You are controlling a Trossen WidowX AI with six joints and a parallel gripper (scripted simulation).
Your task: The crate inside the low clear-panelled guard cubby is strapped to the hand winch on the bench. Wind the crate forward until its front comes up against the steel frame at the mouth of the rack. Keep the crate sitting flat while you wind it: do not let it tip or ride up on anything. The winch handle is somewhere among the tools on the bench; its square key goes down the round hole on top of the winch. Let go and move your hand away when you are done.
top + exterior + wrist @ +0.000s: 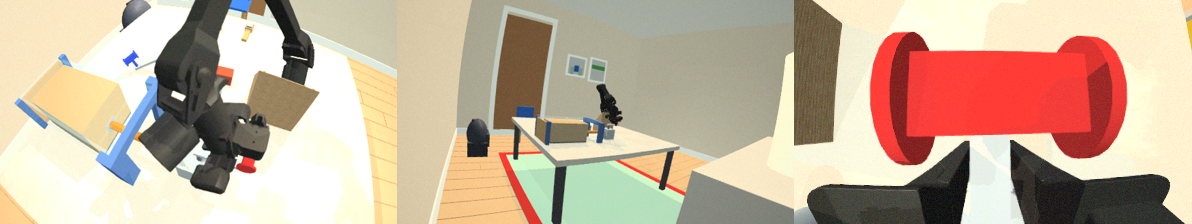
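The winch handle is 20 mm ahead of my gripper tip and 20 mm above it. From my gripper tip the other things lie so: grey winch: 60 mm ahead, 10 mm to the right, 90 mm below; then blue steel frame: 240 mm ahead, 20 mm to the right, 10 mm below; then red spool-shaped grip: 20 mm behind, 50 mm above.
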